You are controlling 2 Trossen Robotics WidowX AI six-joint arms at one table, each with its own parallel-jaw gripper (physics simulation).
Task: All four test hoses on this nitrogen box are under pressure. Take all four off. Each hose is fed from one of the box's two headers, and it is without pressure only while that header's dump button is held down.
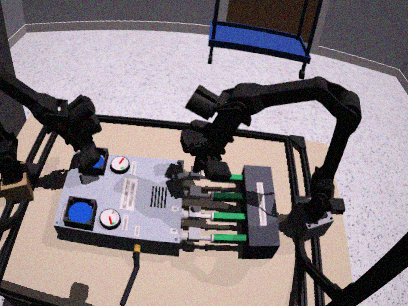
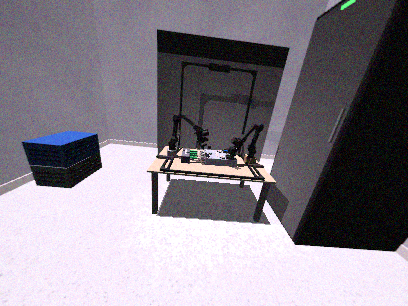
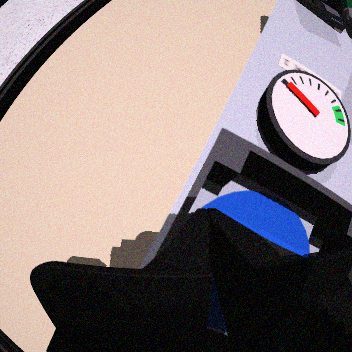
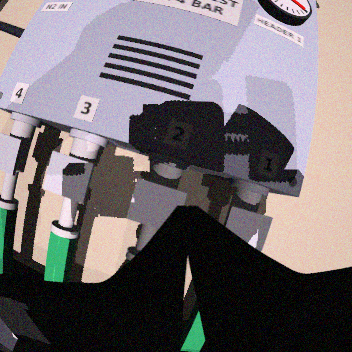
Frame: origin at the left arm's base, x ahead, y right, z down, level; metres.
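Where they show: left gripper, fingertip midpoint: [image 1: 99,156] [image 2: 229,158] [image 3: 205,217]; right gripper, fingertip midpoint: [image 1: 194,171] [image 2: 203,149] [image 4: 185,214]; left arm's base at its link origin: [image 1: 13,175] [image 2: 250,156]; right arm's base at its link origin: [image 1: 315,211] [image 2: 171,149].
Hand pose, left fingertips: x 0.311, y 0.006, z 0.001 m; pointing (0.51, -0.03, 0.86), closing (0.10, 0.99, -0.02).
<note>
Each offset is from my left fingertips to the top centre of the thing. "*": to the spot under its first point.
The grey nitrogen box [image 1: 142,209] [image 2: 216,156] [image 4: 227,70] lies on the table. Four green test hoses [image 1: 237,177] [image 1: 228,195] [image 1: 228,216] [image 1: 230,237] run from its ports to a dark block @[* dy +0.317, dx +0.378, dz +0.003 m] [image 1: 260,209]. My left gripper [image 1: 88,162] [image 3: 205,217] [image 2: 232,150] is shut, its tips down on the far blue dump button @[dy +0.023, dx -0.022, dz +0.001 m] [image 1: 99,163] [image 3: 265,216] beside the header 1 gauge @[* dy +0.060, dx +0.055, dz -0.012 m] [image 1: 119,164] [image 3: 311,119], whose red needle points away from the green mark. The near blue button @[dy +0.198, dx -0.095, dz -0.013 m] [image 1: 80,212] is free. My right gripper [image 1: 216,173] [image 4: 185,214] [image 2: 201,142] is shut and empty, low over the hoses at ports 1 and 2.
A black inlet hose @[* dy +0.368, dx -0.001, dz +0.069 m] [image 1: 133,273] with a brass fitting leaves the box's front. A black frame rail [image 1: 291,170] borders the table. A blue cart [image 1: 257,39] stands behind. Blue-topped crates [image 2: 72,152] and a dark cabinet [image 2: 324,136] stand in the room.
</note>
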